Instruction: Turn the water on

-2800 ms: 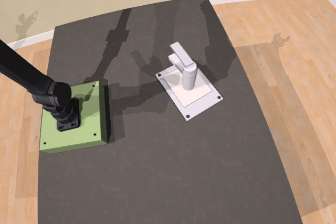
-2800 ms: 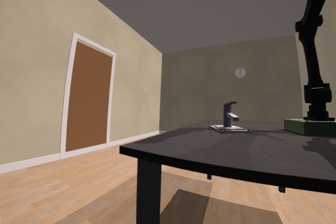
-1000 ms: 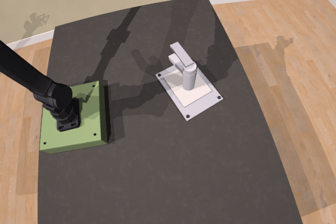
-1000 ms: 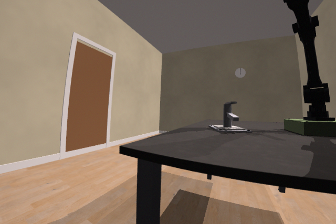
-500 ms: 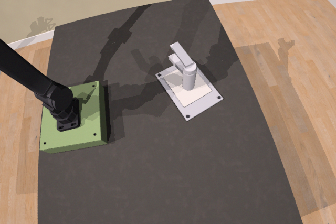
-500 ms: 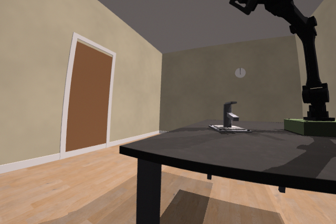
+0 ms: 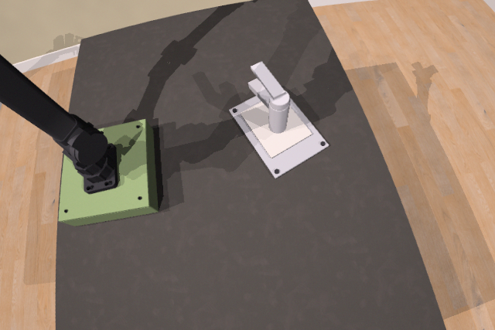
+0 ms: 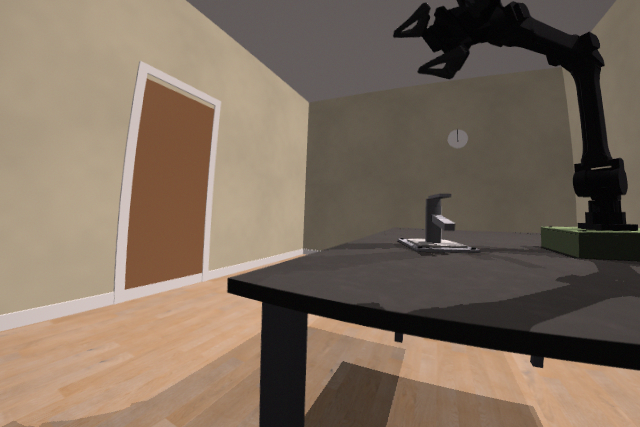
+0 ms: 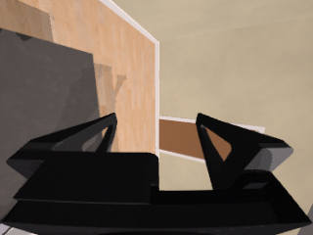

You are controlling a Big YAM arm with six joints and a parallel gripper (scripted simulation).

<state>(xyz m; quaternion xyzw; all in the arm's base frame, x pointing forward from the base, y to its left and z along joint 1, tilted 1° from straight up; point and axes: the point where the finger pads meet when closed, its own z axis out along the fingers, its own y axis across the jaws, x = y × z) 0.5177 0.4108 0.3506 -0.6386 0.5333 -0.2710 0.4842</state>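
Now: the lever 34 cm to the right of my hand, 25 cm below it and 7 cm behind it. From my hand the other things lie so: grey tap: 36 cm to the right, 31 cm below, 6 cm behind.
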